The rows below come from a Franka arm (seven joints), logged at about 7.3 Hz.
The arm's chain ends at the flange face. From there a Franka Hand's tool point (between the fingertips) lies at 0.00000 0.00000 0.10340 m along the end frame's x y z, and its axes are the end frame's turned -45 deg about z.
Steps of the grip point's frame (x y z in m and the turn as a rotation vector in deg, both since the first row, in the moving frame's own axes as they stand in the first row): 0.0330, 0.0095, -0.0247, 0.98, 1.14, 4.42; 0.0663, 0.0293, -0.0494, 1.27, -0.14, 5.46; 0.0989, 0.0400, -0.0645, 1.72, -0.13, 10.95; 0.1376, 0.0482, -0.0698, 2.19, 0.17, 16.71; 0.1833, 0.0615, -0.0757, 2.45, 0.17, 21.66; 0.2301, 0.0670, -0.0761, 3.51, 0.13, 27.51
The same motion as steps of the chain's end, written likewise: 0.0297, -0.0139, -0.0247, 1.50, 0.11, 4.42; 0.0693, -0.0246, -0.0494, 0.80, -1.00, 5.46; 0.1004, -0.0394, -0.0645, 1.12, -1.31, 10.95; 0.1335, -0.0599, -0.0697, 1.67, -1.43, 16.71; 0.1753, -0.0823, -0.0756, 1.85, -1.61, 21.66; 0.2131, -0.1098, -0.0759, 2.57, -2.39, 27.51
